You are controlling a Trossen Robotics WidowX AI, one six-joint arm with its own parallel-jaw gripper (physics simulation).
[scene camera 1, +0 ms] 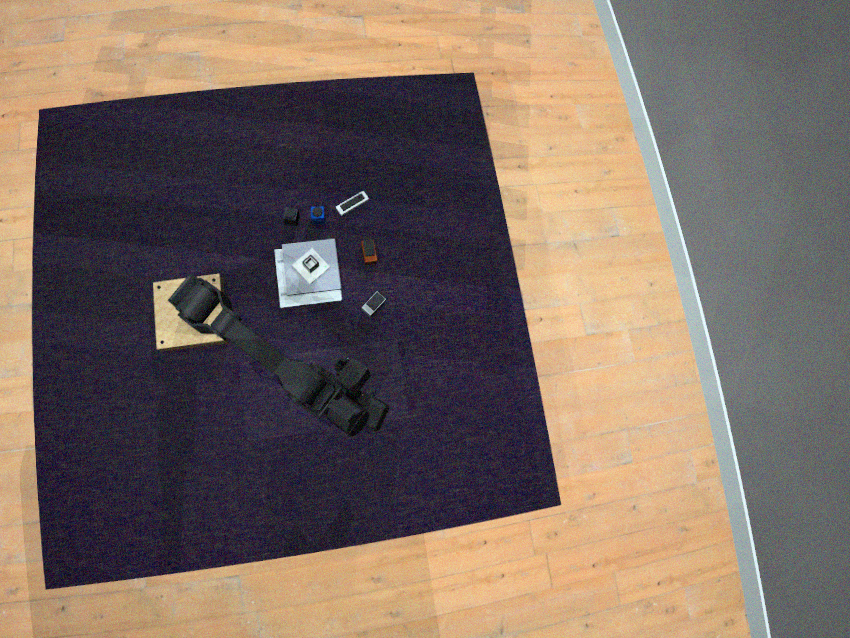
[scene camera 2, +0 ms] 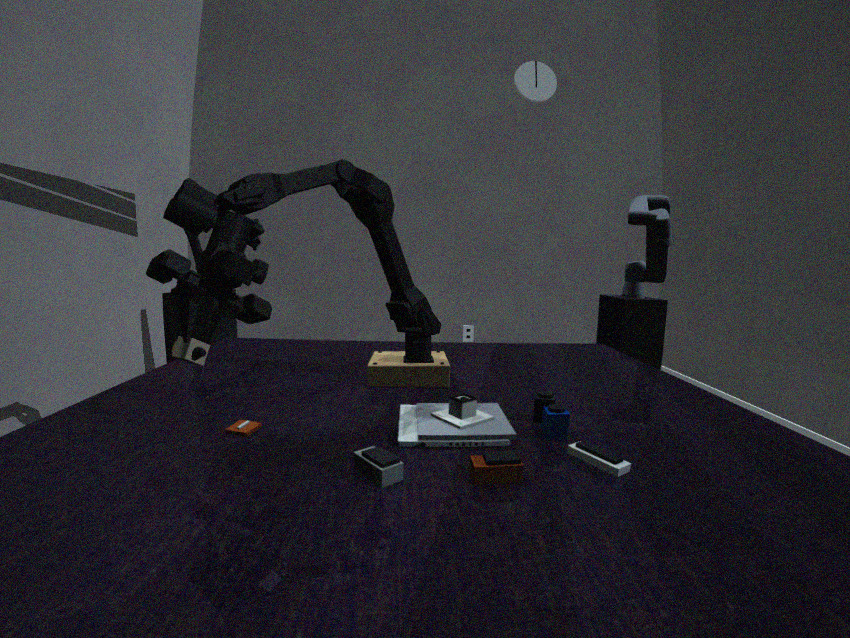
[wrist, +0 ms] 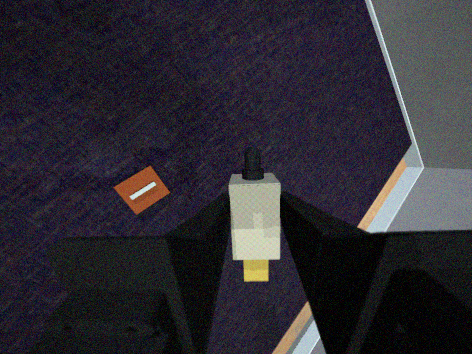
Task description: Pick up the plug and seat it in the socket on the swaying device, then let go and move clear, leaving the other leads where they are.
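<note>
The plug [scene camera 2: 197, 350] [wrist: 255, 217] has a cream body, a black cable stub at one end and a yellow tip at the other. My gripper [wrist: 254, 198] is shut on it, with one finger on each side, and holds it above the dark table top, at the left in the second scene view. In the first scene view the arm hides the plug. The device [scene camera 1: 329, 278] [scene camera 2: 425, 429] is a pale grey plate on a white base. The socket [scene camera 1: 311, 263] [scene camera 2: 463, 406], a small grey block with a dark rim, stands on a white diamond-shaped pad on it. The gripper is well apart from the socket.
An orange tile [scene camera 2: 243, 427] [wrist: 142, 190] with a white bar lies near the gripper. Around the device are a grey block [scene camera 1: 374, 302] [scene camera 2: 379, 466], an orange block [scene camera 1: 370, 250] [scene camera 2: 496, 470], a white bar [scene camera 1: 341, 208] [scene camera 2: 621, 468], a blue block [scene camera 1: 317, 213] [scene camera 2: 555, 423] and a black block [scene camera 1: 291, 216] [scene camera 2: 543, 407].
</note>
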